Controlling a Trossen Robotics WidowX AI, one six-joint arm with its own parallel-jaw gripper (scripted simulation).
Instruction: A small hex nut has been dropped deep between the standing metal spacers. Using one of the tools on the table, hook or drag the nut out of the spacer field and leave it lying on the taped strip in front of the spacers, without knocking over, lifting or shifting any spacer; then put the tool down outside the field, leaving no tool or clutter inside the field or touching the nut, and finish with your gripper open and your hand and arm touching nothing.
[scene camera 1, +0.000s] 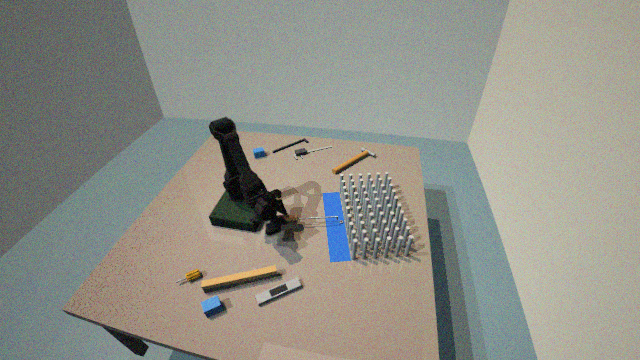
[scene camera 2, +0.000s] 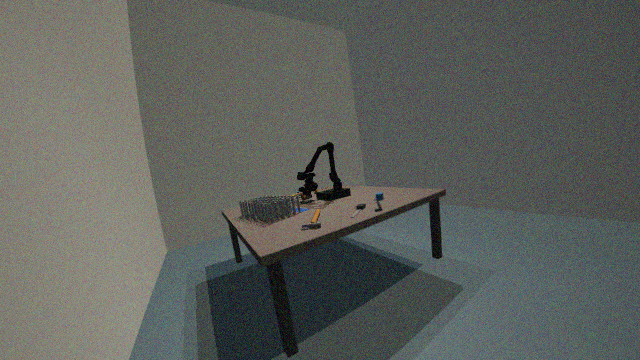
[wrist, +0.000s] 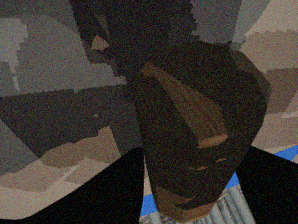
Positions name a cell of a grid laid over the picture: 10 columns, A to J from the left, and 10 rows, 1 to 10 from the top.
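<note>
My gripper (wrist: G7) in sight. Wooden bar out of frame in the wrist view. Wooden bar (scene camera 1: D8) in sight.
</note>
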